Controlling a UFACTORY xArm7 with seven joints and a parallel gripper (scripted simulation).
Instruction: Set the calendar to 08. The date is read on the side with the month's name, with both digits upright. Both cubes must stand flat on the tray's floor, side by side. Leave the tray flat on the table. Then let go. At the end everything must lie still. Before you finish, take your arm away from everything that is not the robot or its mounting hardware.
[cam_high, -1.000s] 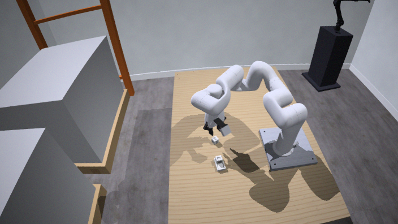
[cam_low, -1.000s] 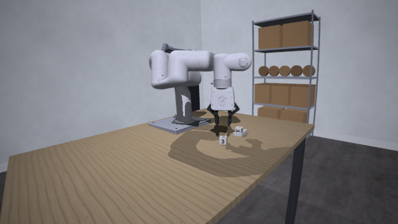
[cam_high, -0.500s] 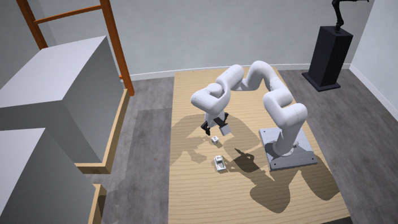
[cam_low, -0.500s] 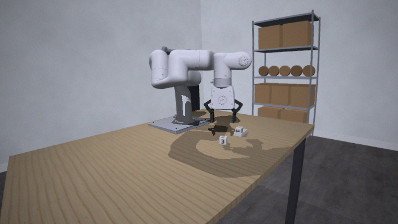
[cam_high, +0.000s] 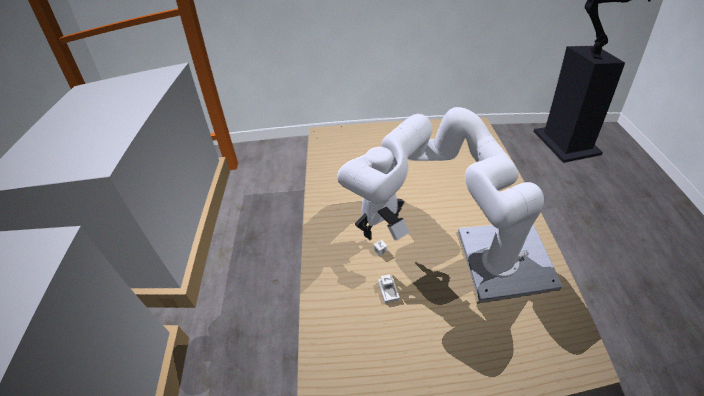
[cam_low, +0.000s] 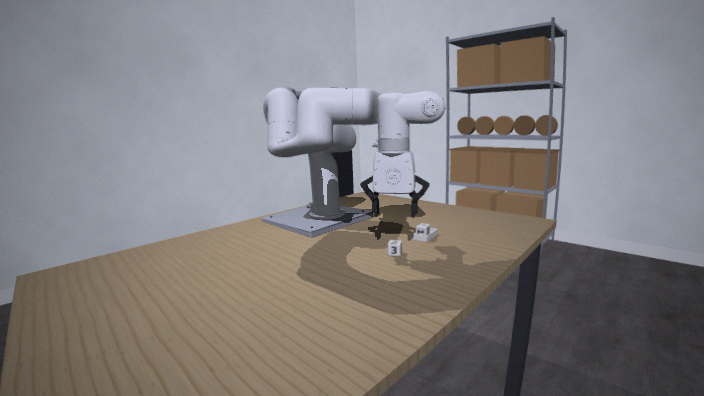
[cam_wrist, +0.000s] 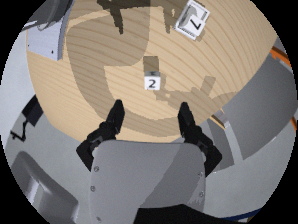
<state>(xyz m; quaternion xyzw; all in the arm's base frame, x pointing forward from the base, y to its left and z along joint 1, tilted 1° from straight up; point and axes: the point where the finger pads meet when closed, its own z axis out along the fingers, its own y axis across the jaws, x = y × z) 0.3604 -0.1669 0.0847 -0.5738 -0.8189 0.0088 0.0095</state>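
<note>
The white digit cube is 10 cm below my hand. Round my hand: white tray: 16 cm to the left, 10 cm below, 2 cm ahead.
</note>
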